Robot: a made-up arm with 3 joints. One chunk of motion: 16 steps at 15 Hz.
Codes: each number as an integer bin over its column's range. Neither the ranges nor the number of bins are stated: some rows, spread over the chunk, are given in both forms.
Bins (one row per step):
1: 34 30 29
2: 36 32 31
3: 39 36 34
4: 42 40 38
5: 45 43 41
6: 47 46 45
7: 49 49 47
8: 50 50 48
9: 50 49 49
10: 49 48 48
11: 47 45 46
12: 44 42 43
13: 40 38 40
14: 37 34 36
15: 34 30 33
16: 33 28 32
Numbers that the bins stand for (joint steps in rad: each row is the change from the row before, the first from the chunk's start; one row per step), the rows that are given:
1: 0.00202 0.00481 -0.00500
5: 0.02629 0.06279 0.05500
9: 0.03732 0.08956 0.09500
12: 0.02408 0.05833 0.06500
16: -0.00019 -0.00411 0.01000
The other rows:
2: 0.00643 0.01373 0.00500
3: 0.01305 0.03157 0.02000
4: 0.01967 0.04941 0.04000
6: 0.03070 0.07617 0.07500
7: 0.03511 0.08956 0.08500
8: 0.03732 0.09402 0.09000
10: 0.03511 0.08510 0.09000
11: 0.03070 0.07171 0.08000
13: 0.01525 0.04049 0.05000
14: 0.00863 0.02265 0.03000
15: 0.00202 0.00481 0.01500

